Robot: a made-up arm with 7 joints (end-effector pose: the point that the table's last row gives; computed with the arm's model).
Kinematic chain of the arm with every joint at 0, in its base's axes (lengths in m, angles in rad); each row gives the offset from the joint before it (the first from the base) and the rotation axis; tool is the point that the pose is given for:
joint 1: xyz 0 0 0.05 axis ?
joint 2: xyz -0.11 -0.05 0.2 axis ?
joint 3: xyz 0 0.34 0.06 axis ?
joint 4: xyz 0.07 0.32 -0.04 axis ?
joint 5: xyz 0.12 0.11 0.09 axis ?
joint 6: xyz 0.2 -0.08 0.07 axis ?
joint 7: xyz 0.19 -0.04 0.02 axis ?
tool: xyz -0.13 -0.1 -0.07
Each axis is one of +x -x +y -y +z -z.
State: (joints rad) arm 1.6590 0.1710 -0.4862 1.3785 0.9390 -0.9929 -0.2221
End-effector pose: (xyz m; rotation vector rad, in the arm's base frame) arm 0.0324 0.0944 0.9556 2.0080 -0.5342 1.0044
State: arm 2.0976 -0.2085 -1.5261 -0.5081 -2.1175 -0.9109 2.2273
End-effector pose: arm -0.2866 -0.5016 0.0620 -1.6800 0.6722 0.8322
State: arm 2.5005 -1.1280 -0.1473 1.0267 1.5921 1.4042 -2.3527
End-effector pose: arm -0.1255 -0.8885 0.7049 -0.6036 2.6558 0.3012
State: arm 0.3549 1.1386 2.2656 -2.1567 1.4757 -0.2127 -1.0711
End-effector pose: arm 0.0142 -0.1976 0.9709 -2.2101 0.8217 -1.2429
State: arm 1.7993 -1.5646 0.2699 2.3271 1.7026 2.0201 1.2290
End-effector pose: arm -0.3329 -0.1936 0.8119 1.1507 -0.1170 -1.0170
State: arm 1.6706 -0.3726 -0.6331 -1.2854 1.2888 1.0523 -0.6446
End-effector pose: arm -0.2200 -0.8137 0.7928 0.0068 -1.1910 0.2208
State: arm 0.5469 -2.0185 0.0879 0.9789 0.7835 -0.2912 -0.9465
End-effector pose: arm -0.5556 0.6822 0.2286 0.8188 1.8942 1.5341
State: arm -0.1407 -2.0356 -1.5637 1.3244 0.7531 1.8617 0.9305
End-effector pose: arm -0.1169 0.6408 0.6123 0.9861 -1.0808 -1.4208
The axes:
joint 1: +x
joint 2: -y
joint 3: -z
joint 4: +y
joint 5: +z
joint 6: +y
joint 7: +x

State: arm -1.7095 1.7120 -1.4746 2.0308 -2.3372 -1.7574 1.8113
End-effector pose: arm -0.0592 -0.1208 -0.5622 2.1744 0.3115 -1.2068
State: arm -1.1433 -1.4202 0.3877 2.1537 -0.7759 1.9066 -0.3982
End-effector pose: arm -0.1874 0.1800 -0.2778 -1.2218 -0.4120 0.8597
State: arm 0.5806 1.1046 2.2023 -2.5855 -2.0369 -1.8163 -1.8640
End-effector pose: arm 0.1956 -0.2346 0.4327 -0.9510 -0.4035 0.0647
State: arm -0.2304 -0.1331 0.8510 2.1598 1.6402 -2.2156 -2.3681
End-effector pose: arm 0.2597 0.5384 -0.1563 -0.7306 1.1661 -1.2578
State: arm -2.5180 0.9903 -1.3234 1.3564 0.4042 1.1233 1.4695
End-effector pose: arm -0.1139 -0.6170 -0.0964 -2.3918 -0.5978 -1.6837
